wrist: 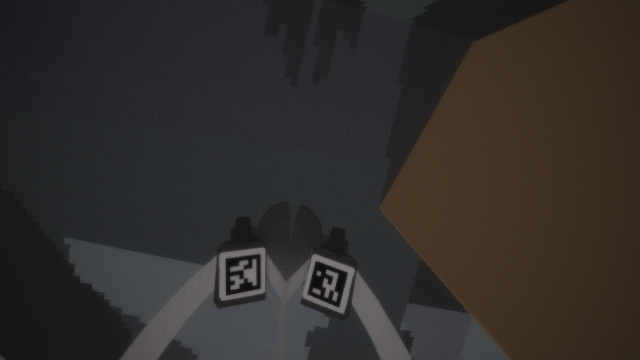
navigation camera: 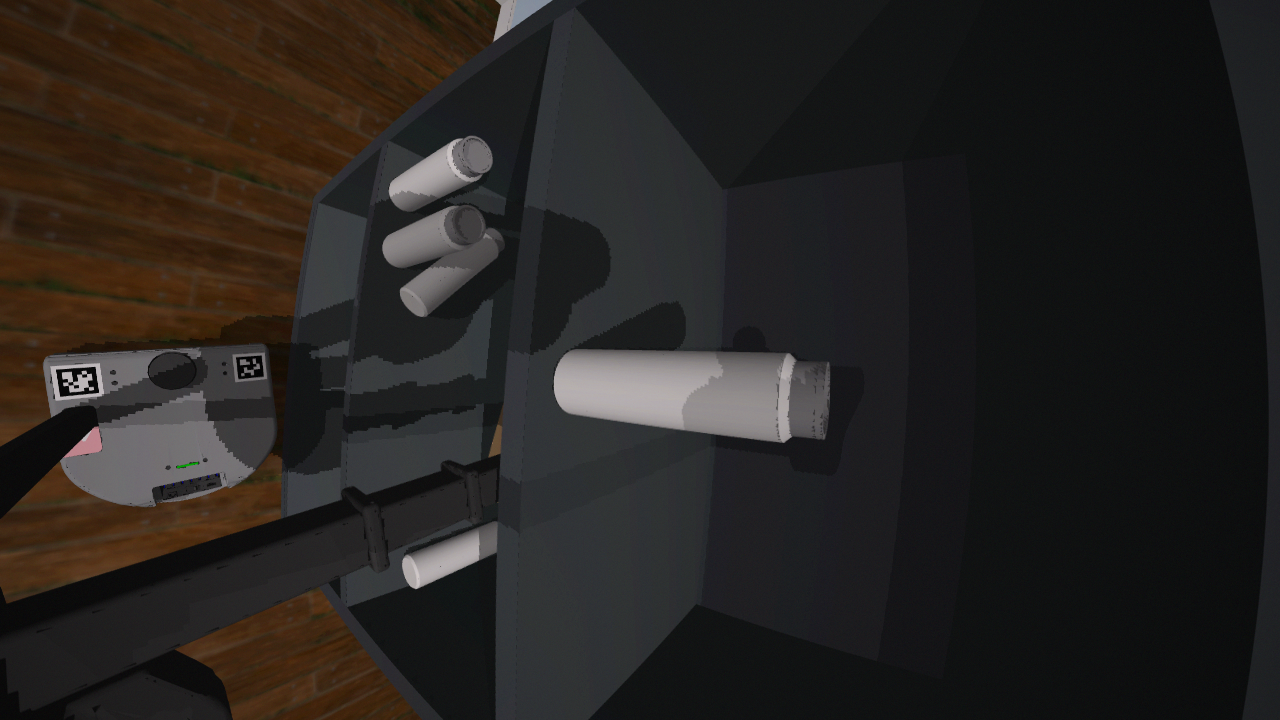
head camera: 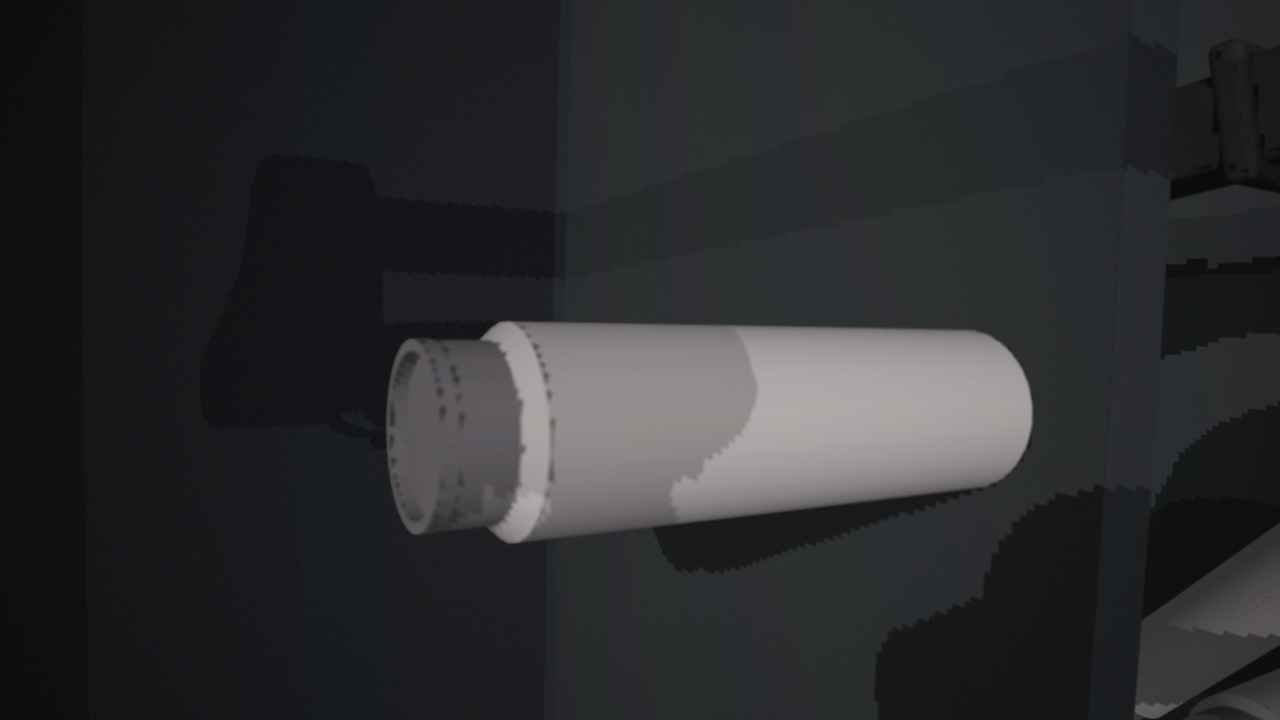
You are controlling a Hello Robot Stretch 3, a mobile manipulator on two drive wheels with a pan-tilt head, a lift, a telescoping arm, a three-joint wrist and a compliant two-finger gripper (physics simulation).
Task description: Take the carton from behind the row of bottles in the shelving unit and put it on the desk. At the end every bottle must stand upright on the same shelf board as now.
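Places are measured from the robot's base along level axes (x ahead, y left, z up), in metres.
Pixels of known places: gripper, fingertip midpoint: (wrist: 289, 230); robot's base, origin of the base link: (navigation camera: 174, 369).
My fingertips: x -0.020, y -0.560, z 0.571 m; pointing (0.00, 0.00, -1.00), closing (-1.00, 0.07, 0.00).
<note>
For each thing: its middle in the pictures, then the offset to it from my fingertips. "spot": a spot on its surface instead. Level surfaces: height alone.
- carton, surface spot: (wrist: 520, 175) spot: dx -0.075, dy -0.046, dz +0.072 m
- large white bottle, body centre: (head camera: 744, 420) (navigation camera: 678, 389) dx +0.022, dy +0.263, dz +0.538 m
- fourth bottle, body centre: (navigation camera: 463, 550) dx -0.375, dy +0.172, dz -0.004 m
- wooden floor, its level: dz -0.570 m
The carton (wrist: 520, 175) is a brown-orange block filling the right of the wrist view. My gripper (wrist: 289, 230) is shut and empty; its fingertips almost meet left of the carton's near corner, with a gap to it. A large white bottle (head camera: 769, 411) (navigation camera: 662, 389) stands upright on the upper board. On the board below are white bottles: one (navigation camera: 425, 179) and its neighbour (navigation camera: 418, 240) look upright, a third (navigation camera: 447, 275) slants differently and appears to lean. A fourth bottle (navigation camera: 443, 559) beside my arm is partly hidden; I cannot tell its pose. The desk does not show.
My dark arm (navigation camera: 268, 546) (head camera: 1239, 107) reaches into the compartment under the upper board, beside the fourth bottle. The shelving unit (navigation camera: 512, 555) has dark side panels and board edges close around the arm. My wheeled base (navigation camera: 201, 420) stands on the wooden floor (navigation camera: 116, 214) in front.
</note>
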